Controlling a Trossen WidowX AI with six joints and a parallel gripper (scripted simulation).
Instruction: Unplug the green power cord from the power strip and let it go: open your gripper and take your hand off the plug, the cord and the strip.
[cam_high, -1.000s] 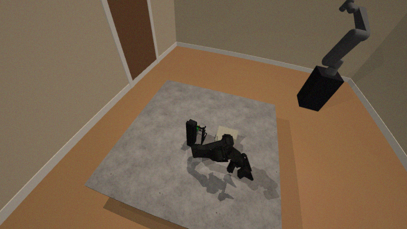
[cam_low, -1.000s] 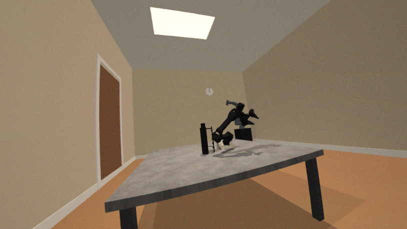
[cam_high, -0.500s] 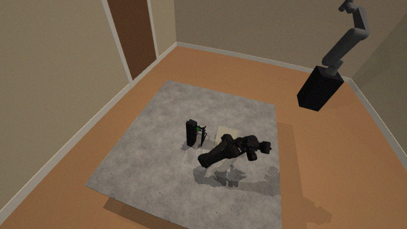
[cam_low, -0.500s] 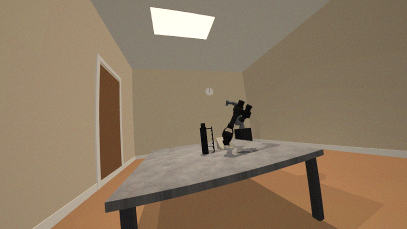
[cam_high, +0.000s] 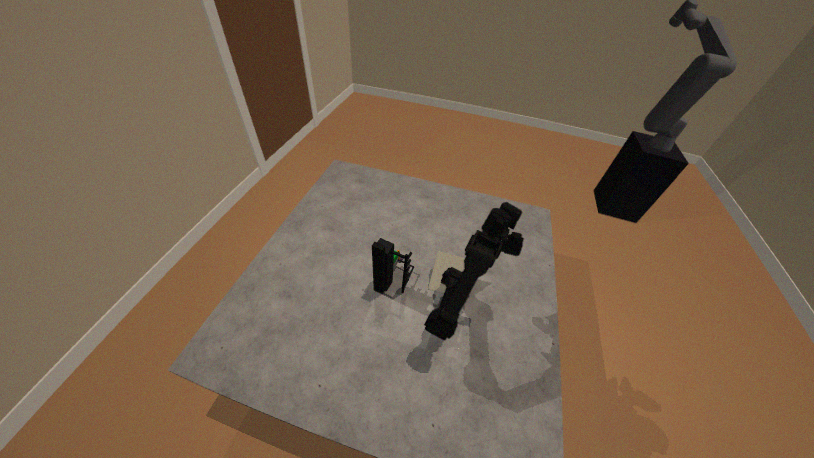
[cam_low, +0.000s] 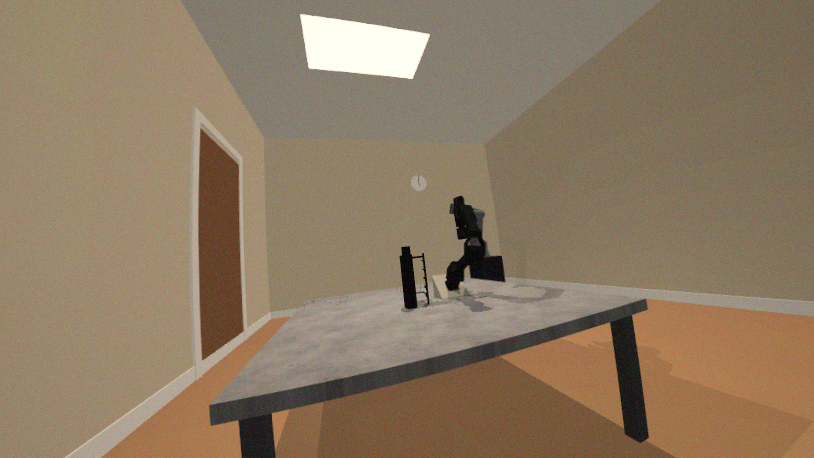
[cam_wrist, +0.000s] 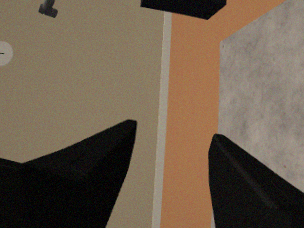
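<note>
My gripper tip is 38 cm short of the green plug, 8 cm to the right of it and 28 cm above it.
</note>
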